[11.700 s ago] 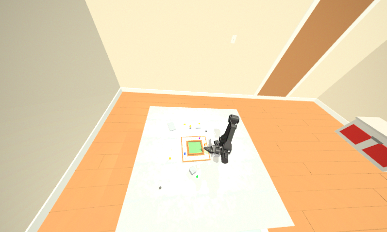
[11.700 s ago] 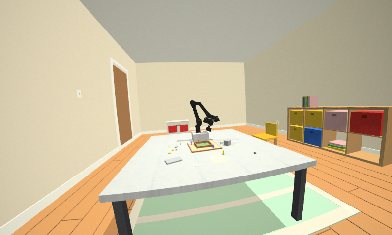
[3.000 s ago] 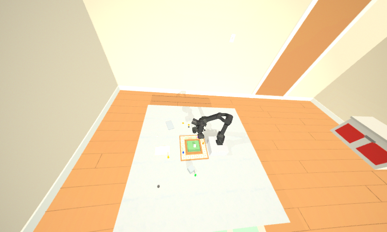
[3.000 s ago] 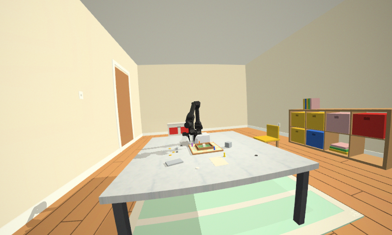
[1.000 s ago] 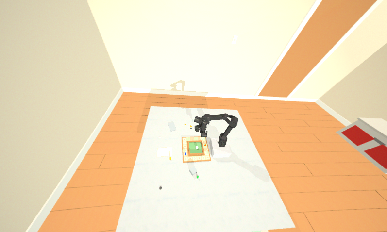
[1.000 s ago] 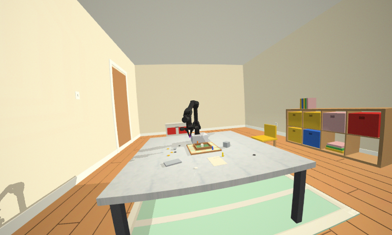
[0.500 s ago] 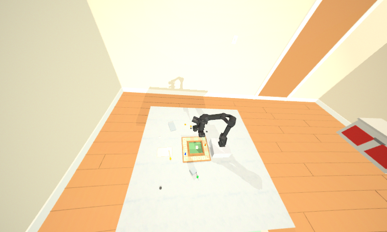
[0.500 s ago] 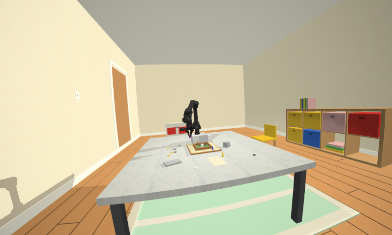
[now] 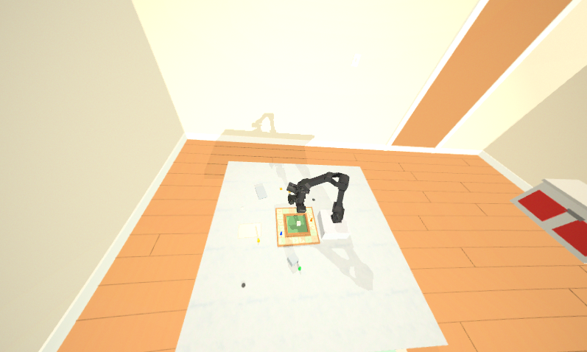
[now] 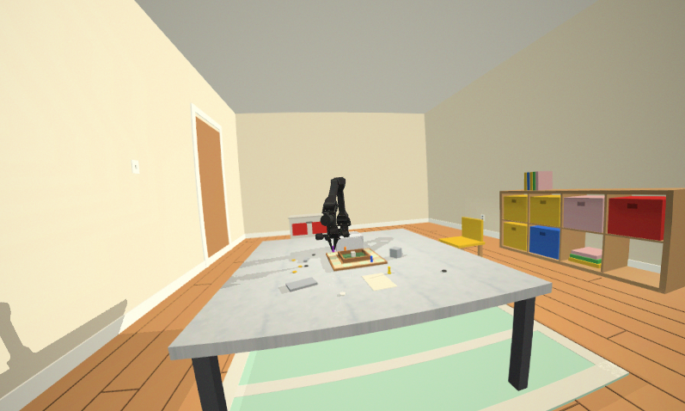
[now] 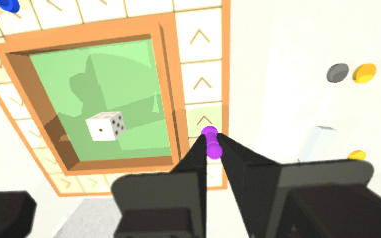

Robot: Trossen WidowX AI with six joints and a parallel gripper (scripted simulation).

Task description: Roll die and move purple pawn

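The purple pawn lies 1 cm above my gripper tip. From my gripper tip the other things lie so: white die (11 cm to the left, 3 cm below, 1 cm ahead); then green tray (11 cm to the left, 5 cm below, 2 cm ahead); then orange pawn (9 cm to the left, 9 cm behind, 3 cm below).
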